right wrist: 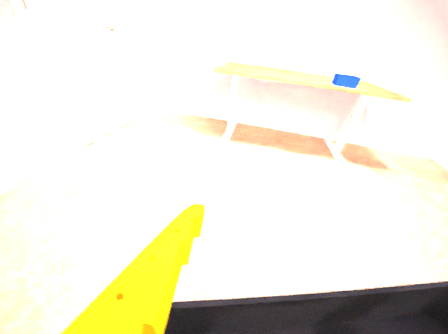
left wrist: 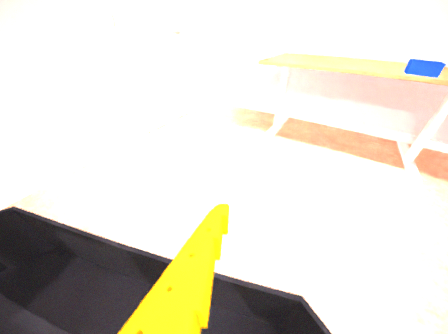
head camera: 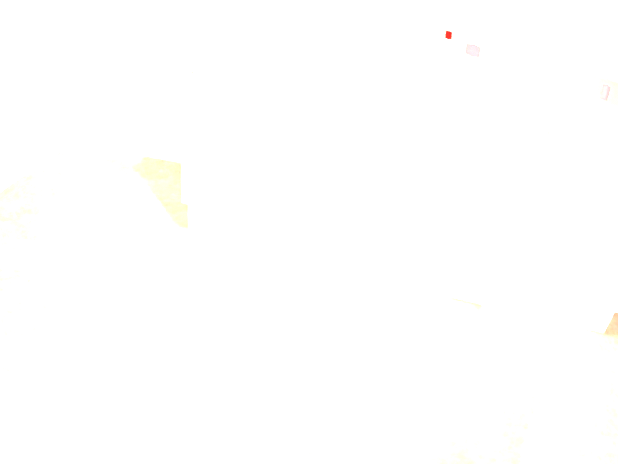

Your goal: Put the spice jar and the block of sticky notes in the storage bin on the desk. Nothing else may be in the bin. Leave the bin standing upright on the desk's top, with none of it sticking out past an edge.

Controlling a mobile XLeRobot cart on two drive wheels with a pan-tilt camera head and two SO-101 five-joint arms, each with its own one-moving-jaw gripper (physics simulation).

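Frame: origin at the left arm's base, x left, y back, z up, level; centimetres.
Seen in the pictures: left hand, its tool point: (left wrist: 228,215); right hand, its tool point: (right wrist: 202,217).
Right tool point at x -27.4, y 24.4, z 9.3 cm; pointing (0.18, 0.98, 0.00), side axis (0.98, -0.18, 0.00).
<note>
Offsets run from my right tool point to a thing's top centre. Level surfaces: height alone.
A blue open box @[dx +112.1, dy +142.5, dz -7.3 cm] (left wrist: 424,68) (right wrist: 346,80), which looks like the storage bin, stands upright on a light wooden desk @[dz -14.7 cm] (left wrist: 340,64) (right wrist: 280,76) across the room. Its inside cannot be made out. The spice jar and the sticky notes cannot be recognised in any view. My left gripper (left wrist: 225,220) shows one notched yellow jaw in the left wrist view, so it is fully open, far from the desk. My right gripper (right wrist: 200,220) likewise shows one notched jaw in the right wrist view and is fully open and empty.
A black tray (left wrist: 95,242) (right wrist: 300,315) lies below the grippers. The desk has white legs. The head view is mostly washed out: a small red thing @[dx -33.1, dy -179.7, dz +10.5 cm] (head camera: 448,35) and a pale pink thing @[dx -41.8, dy -179.6, dz +7.5 cm] (head camera: 473,50) show at upper right, and a brown patch at the right edge.
</note>
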